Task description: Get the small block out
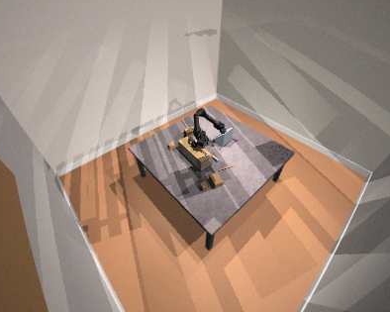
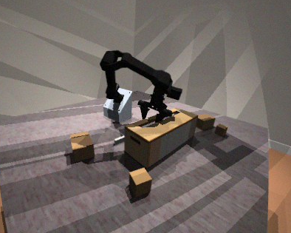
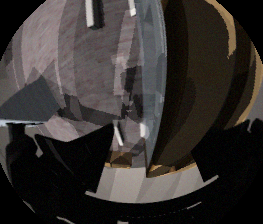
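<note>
The blue block is 50 mm ahead of my gripper tip and 30 mm to the right of it.
</note>
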